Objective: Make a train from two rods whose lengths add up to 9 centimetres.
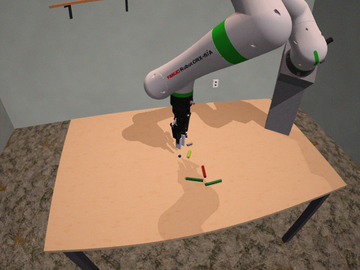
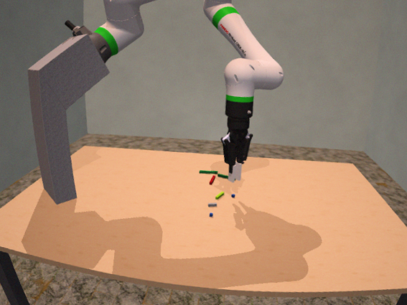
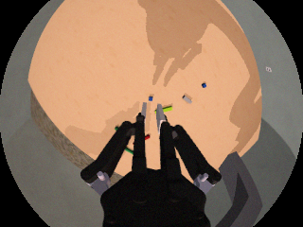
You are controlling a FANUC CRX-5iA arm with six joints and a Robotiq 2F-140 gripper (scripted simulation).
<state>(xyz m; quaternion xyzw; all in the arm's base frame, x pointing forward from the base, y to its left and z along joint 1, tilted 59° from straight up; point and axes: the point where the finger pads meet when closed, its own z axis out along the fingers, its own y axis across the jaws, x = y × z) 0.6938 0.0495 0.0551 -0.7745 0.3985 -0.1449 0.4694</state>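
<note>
Right now the lime rod is 50 mm behind my hand, 10 mm to the right of it and 100 mm below it. The rest, counted from my hand: red rod 110 mm behind, 110 mm to the left, 100 mm below; then grey rod 50 mm behind, 90 mm to the right, 100 mm below.
</note>
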